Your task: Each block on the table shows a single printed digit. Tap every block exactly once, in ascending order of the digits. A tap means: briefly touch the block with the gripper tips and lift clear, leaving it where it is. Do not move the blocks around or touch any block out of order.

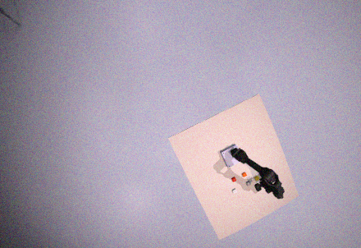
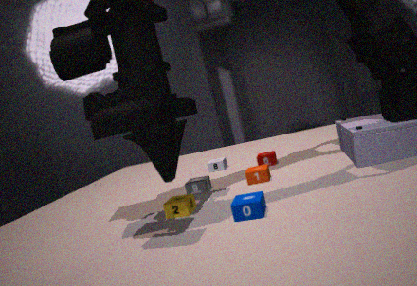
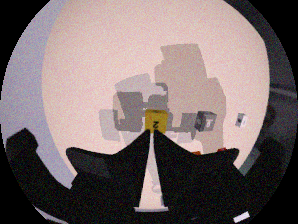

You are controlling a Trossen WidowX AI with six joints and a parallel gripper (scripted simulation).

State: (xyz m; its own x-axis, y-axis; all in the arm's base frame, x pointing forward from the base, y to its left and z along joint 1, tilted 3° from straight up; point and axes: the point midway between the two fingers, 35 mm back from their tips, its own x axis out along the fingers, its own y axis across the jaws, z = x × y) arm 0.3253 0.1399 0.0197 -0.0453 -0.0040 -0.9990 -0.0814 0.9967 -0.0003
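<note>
Now: gripper tip 40 mm above the yellow block marked 2 and 10 mm to the left of it. Round my gripper tip: orange block marked 1 (110 mm to the right, 90 mm behind, 40 mm below); then blue block marked 0 (100 mm behind, 40 mm below, 20 mm to the left); then grey block (100 mm to the right, 40 mm below, 10 mm ahead).
</note>
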